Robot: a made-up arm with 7 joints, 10 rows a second.
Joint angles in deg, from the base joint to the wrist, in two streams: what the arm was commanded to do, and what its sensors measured. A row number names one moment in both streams.
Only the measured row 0 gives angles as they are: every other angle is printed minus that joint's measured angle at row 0.
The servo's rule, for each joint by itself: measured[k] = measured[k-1] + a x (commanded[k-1-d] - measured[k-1]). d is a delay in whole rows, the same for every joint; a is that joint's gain. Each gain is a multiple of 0.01, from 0.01 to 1. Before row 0 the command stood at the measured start. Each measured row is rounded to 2 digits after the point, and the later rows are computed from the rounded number. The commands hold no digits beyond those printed.
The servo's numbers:
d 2
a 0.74 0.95 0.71 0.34 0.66 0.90 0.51
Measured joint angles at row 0: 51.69, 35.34, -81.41, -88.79, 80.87, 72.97, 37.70
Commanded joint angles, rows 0 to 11: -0.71, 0.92, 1.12, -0.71, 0.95, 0.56, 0.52; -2.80, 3.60, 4.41, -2.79, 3.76, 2.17, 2.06; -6.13, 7.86, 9.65, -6.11, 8.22, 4.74, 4.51; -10.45, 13.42, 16.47, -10.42, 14.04, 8.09, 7.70; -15.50, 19.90, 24.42, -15.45, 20.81, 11.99, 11.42; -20.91, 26.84, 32.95, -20.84, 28.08, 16.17, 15.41; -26.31, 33.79, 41.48, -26.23, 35.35, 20.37, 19.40; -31.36, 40.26, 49.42, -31.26, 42.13, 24.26, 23.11; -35.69, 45.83, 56.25, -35.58, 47.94, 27.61, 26.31; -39.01, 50.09, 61.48, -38.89, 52.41, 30.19, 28.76; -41.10, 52.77, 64.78, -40.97, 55.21, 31.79, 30.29; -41.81, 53.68, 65.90, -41.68, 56.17, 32.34, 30.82
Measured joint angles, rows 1 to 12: 0.00, 0.00, 0.00, 0.00, 0.00, 0.00, 0.00; 0.00, 0.00, 0.00, 0.00, 0.00, 0.00, 0.00; -0.53, 0.87, 0.80, -0.24, 0.63, 0.50, 0.27; -2.21, 3.46, 3.36, -1.11, 2.70, 2.00, 1.18; -5.11, 7.64, 7.83, -2.81, 6.34, 4.47, 2.88; -9.06, 13.13, 13.96, -5.40, 11.42, 7.73, 5.34; -13.83, 19.56, 21.39, -8.82, 17.62, 11.56, 8.44; -19.07, 26.48, 29.60, -12.91, 24.52, 15.71, 11.99; -24.43, 33.42, 38.03, -17.44, 31.67, 19.90, 15.77; -29.56, 39.92, 46.12, -22.14, 38.57, 23.82, 19.51; -34.10, 45.53, 53.31, -26.71, 44.75, 27.23, 22.98; -37.73, 49.86, 59.11, -30.85, 49.81, 29.89, 25.93
